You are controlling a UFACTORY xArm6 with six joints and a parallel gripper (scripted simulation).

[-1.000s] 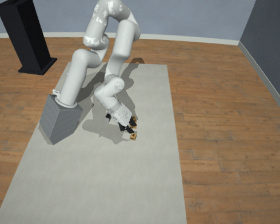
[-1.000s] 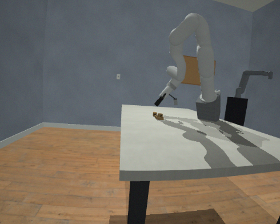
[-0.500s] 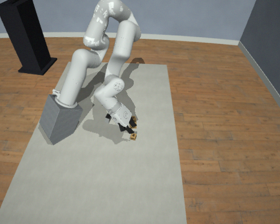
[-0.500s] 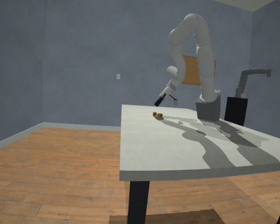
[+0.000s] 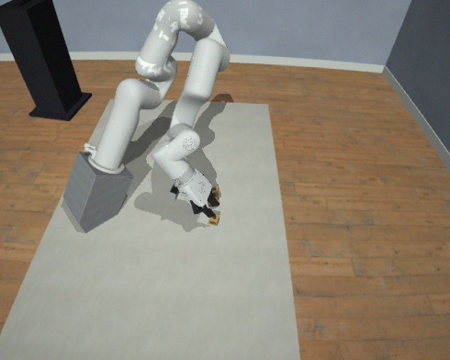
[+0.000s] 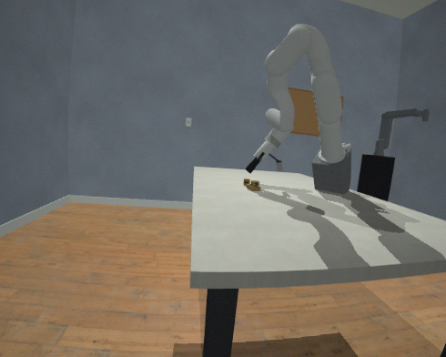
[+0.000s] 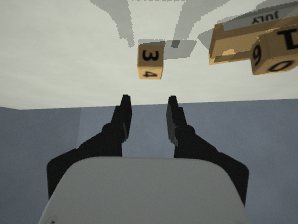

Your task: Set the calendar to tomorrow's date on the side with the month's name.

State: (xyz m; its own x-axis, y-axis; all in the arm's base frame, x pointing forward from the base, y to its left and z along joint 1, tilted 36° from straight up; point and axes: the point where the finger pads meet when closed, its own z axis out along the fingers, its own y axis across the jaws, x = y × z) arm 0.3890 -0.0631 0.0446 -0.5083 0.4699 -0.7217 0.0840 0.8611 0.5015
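Now: hand 1 cm short of the wooden digit cube and 7 cm above it. Also, from my hand: wooden calendar tray 1 cm behind, 10 cm to the left, 8 cm below.
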